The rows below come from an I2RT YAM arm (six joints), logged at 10 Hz.
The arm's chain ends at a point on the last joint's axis. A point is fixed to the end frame.
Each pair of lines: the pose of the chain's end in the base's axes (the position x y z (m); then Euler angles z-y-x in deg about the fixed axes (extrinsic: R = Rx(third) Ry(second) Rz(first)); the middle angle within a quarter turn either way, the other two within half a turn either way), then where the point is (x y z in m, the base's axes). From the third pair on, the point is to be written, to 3 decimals.
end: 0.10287 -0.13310 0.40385 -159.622 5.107 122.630
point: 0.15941 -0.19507 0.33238
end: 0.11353 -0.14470 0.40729 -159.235 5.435 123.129
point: 0.17077 -0.20594 0.33574
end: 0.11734 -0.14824 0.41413 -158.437 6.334 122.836
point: 0.176 -0.209 0.344
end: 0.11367 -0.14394 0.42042 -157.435 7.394 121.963
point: 0.175 -0.206 0.353
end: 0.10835 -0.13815 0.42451 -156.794 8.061 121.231
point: 0.171 -0.200 0.358
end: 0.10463 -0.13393 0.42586 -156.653 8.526 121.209
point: 0.168 -0.196 0.360
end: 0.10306 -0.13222 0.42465 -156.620 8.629 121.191
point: 0.166 -0.194 0.359
